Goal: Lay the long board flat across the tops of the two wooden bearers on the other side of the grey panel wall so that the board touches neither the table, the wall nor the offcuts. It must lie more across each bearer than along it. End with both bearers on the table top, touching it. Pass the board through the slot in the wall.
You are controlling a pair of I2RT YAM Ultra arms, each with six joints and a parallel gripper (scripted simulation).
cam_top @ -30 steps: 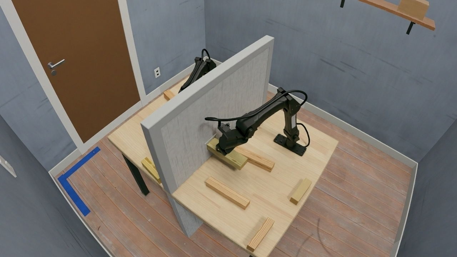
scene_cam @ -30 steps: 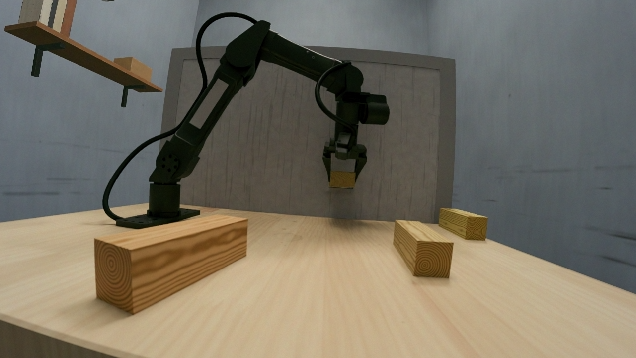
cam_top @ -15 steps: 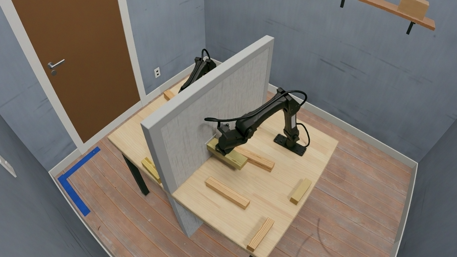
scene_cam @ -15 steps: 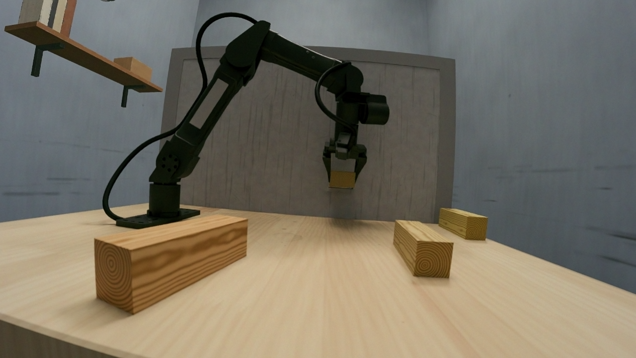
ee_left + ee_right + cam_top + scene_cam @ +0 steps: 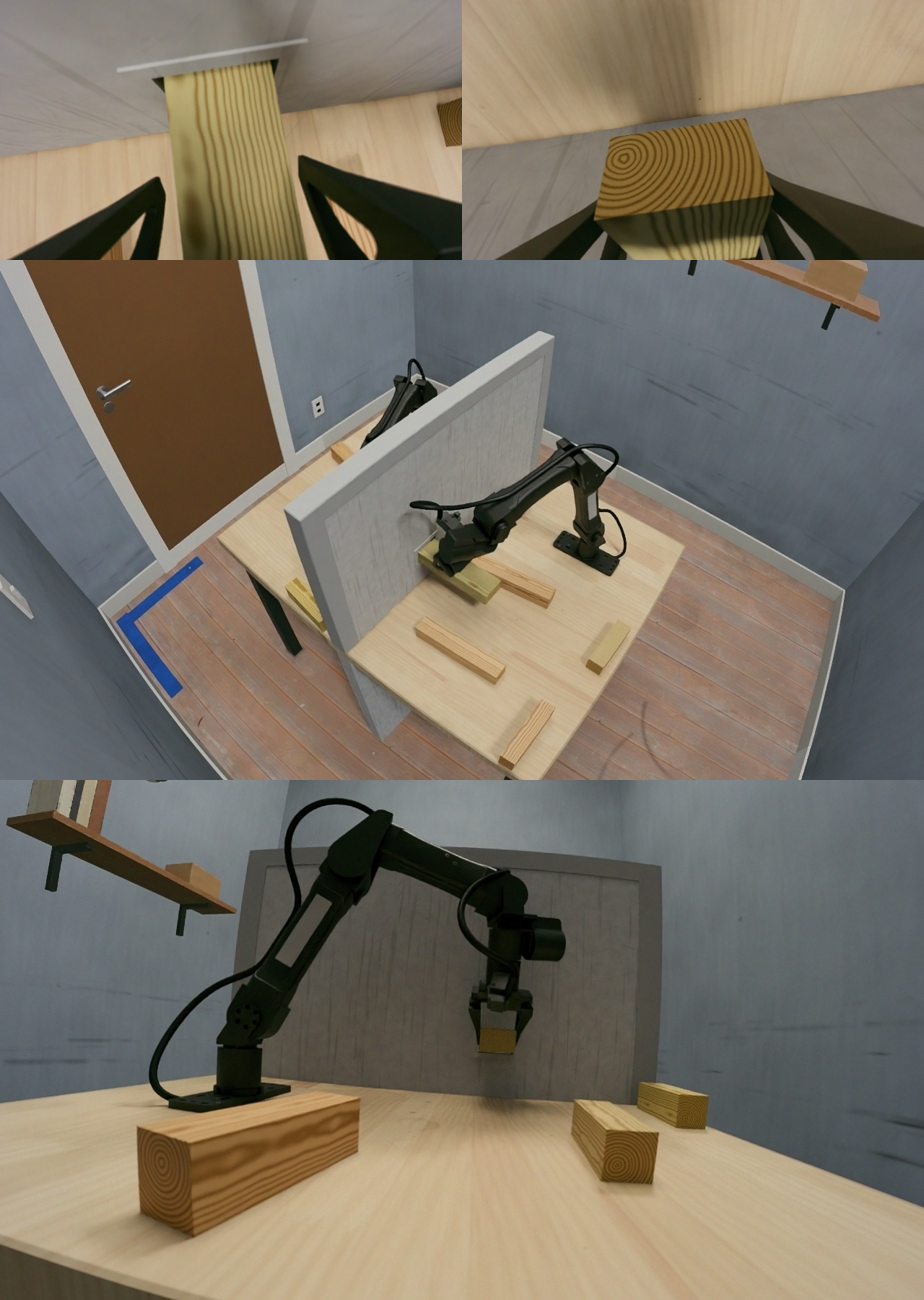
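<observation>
The long pale board lies 2 cm to the right of my left hand and 2 cm below it. The rest, counted from my left hand: wooden bearer: 17 cm to the left, 13 cm ahead, 11 cm below; thick block: 58 cm to the right, 14 cm behind, 10 cm below.
</observation>
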